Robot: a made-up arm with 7 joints. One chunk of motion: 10 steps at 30 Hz.
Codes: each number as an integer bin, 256 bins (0 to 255) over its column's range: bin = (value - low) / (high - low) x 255, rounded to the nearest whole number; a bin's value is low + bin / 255 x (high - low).
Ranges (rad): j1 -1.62..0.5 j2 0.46..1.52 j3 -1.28..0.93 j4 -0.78..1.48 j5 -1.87..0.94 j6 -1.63..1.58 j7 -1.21..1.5
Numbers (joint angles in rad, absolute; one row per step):
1: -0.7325 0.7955 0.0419 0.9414 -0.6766 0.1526 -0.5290
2: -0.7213 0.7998 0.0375 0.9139 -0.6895 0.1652 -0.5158
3: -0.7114 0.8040 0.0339 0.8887 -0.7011 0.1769 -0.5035
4: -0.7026 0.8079 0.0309 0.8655 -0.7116 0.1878 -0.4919
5: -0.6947 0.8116 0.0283 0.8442 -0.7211 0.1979 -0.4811
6: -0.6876 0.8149 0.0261 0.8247 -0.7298 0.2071 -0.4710
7: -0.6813 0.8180 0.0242 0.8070 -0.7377 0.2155 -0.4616
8: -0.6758 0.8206 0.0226 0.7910 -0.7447 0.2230 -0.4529
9: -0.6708 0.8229 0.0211 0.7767 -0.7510 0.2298 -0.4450
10: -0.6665 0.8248 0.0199 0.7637 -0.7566 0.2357 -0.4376
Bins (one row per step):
1: 107 81 153 194 108 142 64
2: 108 82 152 191 107 143 65
3: 109 83 152 188 106 144 66
4: 110 84 151 186 105 144 68
5: 111 85 151 183 104 145 69
6: 112 85 151 181 103 146 70
7: 113 86 150 179 103 147 70
8: 114 87 150 177 102 147 71
9: 114 87 150 176 102 148 72
10: 115 88 150 174 101 148 73

